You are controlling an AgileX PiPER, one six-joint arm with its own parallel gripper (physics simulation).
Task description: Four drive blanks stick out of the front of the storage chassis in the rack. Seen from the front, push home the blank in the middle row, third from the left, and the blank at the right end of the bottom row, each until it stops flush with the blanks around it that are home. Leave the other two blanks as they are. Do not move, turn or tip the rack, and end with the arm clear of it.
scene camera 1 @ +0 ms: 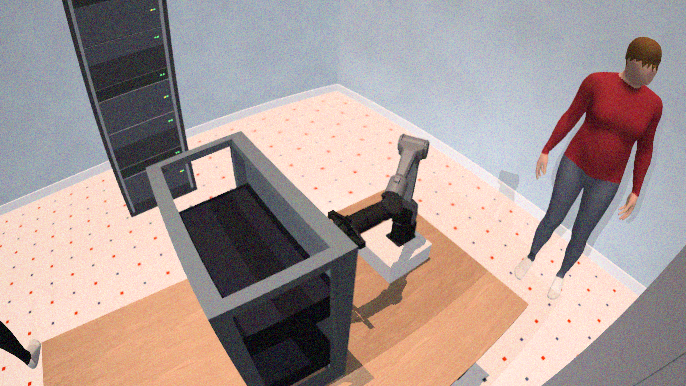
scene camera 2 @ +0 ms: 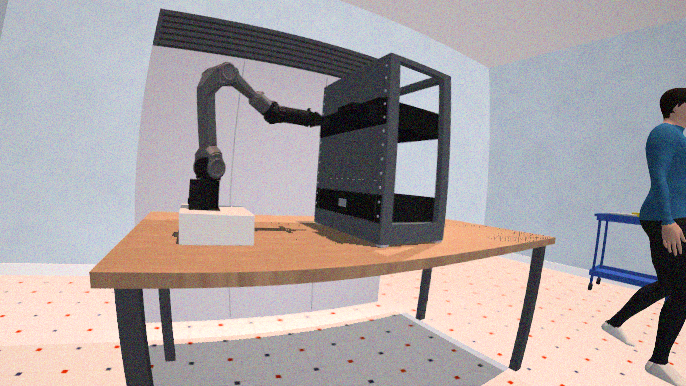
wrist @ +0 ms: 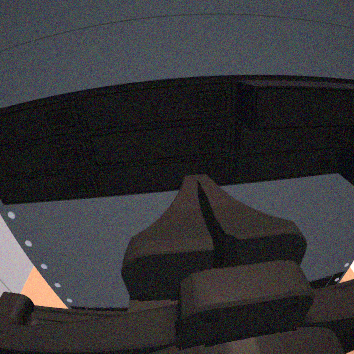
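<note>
The storage chassis (scene camera 2: 331, 125) (wrist: 125, 145) is a black band across the front of the grey rack (scene camera 1: 290, 194) (scene camera 2: 392, 150) (wrist: 95, 240). In the wrist view a drive blank (wrist: 305, 105) juts from the upper row at the right, cut off by the frame edge. The blank faces left of it look level, with faint seams. A dark shape shows at the right edge, lower down; whether it is a jutting blank I cannot tell. My gripper (scene camera 2: 321, 119) (wrist: 195, 189) is shut and empty, its tips before the chassis's lower edge; contact cannot be told. Its tips are hidden in scene camera 1.
The rack stands upright on the wooden table (scene camera 1: 450, 300) (scene camera 2: 280, 260). The arm's white base block (scene camera 1: 407, 262) (scene camera 2: 216, 227) stands before its front. Another black unit (scene camera 2: 360, 206) sits low in the rack. People stand beyond the table, with a blue cart (scene camera 2: 620, 272) behind at the right.
</note>
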